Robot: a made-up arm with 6 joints.
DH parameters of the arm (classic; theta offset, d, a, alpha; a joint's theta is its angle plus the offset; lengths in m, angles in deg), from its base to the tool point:
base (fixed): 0 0.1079 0 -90
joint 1: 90 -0.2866 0.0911 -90
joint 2: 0 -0.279 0.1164 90
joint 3: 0 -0.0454 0.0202 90
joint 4: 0 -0.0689 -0.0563 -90
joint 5: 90 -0.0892 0.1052 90
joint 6: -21.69 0 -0.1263 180
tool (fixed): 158.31 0.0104 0 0
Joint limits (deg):
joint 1: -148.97..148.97
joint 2: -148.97..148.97
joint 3: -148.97..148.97
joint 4: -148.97..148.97
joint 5: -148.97..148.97
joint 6: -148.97..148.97
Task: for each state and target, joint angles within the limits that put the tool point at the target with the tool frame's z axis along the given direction. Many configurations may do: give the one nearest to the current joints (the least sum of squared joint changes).
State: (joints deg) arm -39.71 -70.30 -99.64 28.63 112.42 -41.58
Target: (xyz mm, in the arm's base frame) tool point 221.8 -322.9 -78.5 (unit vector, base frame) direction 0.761 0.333 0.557
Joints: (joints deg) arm -3.50 -26.93 -67.96 40.32 144.62 -59.76
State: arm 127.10 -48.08 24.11 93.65 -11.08 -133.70
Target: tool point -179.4 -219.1 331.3 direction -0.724 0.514 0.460
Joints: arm 135.62 -80.71 37.01 118.05 32.88 -148.97
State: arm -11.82 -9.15 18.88 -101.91 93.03 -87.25
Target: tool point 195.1 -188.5 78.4 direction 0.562 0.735 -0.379
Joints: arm -29.47 -17.35 62.37 -101.06 57.95 -62.15
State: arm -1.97 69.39 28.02 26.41 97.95 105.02
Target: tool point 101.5 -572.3 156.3 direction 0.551 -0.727 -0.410
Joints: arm 4.24 54.00 56.61 72.30 82.19 122.44
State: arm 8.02 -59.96 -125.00 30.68 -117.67 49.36
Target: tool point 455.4 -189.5 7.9 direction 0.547 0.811 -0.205
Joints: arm -28.47 -72.76 -123.55 44.95 -75.17 29.18
